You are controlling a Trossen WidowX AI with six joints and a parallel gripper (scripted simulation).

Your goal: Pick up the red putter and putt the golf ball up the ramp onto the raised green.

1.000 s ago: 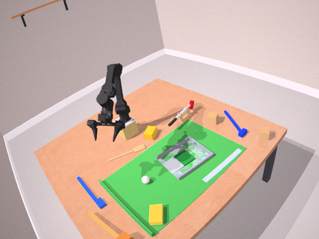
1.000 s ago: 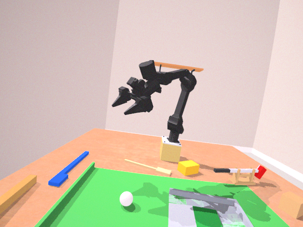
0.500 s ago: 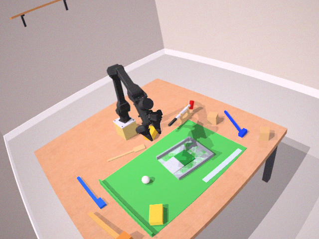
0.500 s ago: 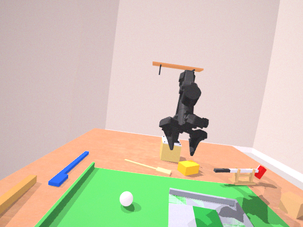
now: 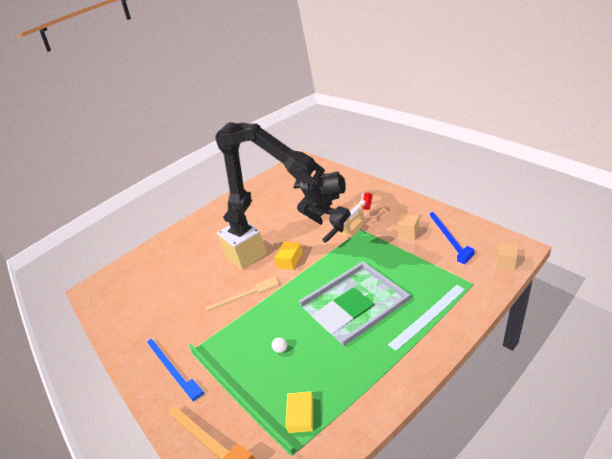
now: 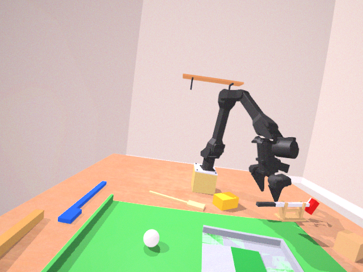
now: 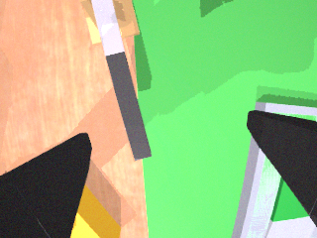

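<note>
My gripper tip is now 13 cm to the right of the red putter, 5 cm above it and 2 cm past it. Also, from my gripper tip: white golf ball 42 cm to the right, 10 cm ahead, 8 cm below; then wooden stand 14 cm to the left, 7 cm below, 2 cm behind; then white strip 41 cm ahead, 13 cm to the right, 10 cm below.
</note>
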